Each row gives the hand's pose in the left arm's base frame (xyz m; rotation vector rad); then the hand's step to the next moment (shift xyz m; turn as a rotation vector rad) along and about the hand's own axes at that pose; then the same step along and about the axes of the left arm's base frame.
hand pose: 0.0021 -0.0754 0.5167 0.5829 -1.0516 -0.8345
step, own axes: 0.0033 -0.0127 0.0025 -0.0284 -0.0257 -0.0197
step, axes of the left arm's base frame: -0.0054 -0.0100 -0.0070 0.0030 0.0094 -0.0419
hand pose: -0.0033 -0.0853 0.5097 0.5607 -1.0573 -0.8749
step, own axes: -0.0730 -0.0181 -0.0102 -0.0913 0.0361 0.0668
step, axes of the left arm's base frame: -0.0128 0.0508 -0.0549 -0.0687 0.0965 0.0083
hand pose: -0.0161 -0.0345 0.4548 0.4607 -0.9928 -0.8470
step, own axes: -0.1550 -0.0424 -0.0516 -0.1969 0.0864 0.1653
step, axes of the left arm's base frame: -0.0151 0.0961 -0.1379 -0.1631 0.2140 0.0341
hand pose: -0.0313 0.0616 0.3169 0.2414 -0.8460 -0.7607
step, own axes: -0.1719 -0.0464 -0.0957 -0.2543 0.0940 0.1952
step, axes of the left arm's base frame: -0.0245 0.0764 -0.1855 -0.2059 0.2620 0.0237
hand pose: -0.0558 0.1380 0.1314 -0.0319 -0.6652 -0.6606
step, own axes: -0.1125 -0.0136 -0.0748 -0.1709 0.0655 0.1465
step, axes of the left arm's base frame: -0.0324 0.0346 -0.1272 -0.1456 0.1815 0.0285
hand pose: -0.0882 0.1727 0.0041 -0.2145 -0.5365 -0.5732
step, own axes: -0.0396 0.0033 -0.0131 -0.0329 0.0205 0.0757
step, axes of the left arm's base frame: -0.0207 0.0164 -0.0325 -0.0436 0.0574 0.0451
